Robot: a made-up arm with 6 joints.
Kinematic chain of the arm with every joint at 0, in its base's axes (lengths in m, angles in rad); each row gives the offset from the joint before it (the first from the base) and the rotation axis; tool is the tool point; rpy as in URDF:
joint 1: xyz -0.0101 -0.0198 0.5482 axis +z
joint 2: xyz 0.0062 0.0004 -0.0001 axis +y
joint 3: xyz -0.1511 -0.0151 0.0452 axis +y
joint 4: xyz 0.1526 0.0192 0.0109 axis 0.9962 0 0.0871
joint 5: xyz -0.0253 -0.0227 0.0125 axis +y
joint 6: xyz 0.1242 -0.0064 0.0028 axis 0.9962 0 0.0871
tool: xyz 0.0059 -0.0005 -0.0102 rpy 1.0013 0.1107 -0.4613
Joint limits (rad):
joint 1: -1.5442..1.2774
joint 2: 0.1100..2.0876
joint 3: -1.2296..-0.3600
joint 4: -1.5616..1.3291
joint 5: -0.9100..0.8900
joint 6: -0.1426..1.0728
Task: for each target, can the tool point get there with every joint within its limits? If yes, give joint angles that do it. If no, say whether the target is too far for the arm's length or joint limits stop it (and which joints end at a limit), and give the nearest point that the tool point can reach.
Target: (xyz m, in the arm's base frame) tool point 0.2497 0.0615 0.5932
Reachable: yes | joints 0.1262 1.4995 -0.6915 -0.9011 -0.6516 0.1033
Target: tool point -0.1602 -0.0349 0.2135
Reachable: no: joint limits stop it (at a limit: joint 1, joint 2, joint 3, joint 4, joint 6) | nearest point -0.0685 -0.1057 0.4078 | short by 0.226 m
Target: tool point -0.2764 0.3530 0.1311
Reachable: no: too far | nearest point -0.0535 0.1890 0.4359 | short by 0.412 m
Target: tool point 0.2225 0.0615 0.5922
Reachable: yes | joints 0.4724 1.3170 -0.6849 0.3236 -0.3114 0.1721
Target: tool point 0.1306 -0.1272 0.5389
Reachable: yes | joints -0.2640 1.3346 -0.6305 -0.6322 0.6735 -0.0152
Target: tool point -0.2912 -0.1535 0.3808
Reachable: no: joint limits stop it (at a limit: joint 1, joint 2, joint 5, joint 6) | nearest point -0.1118 -0.1476 0.4345 | short by 0.187 m
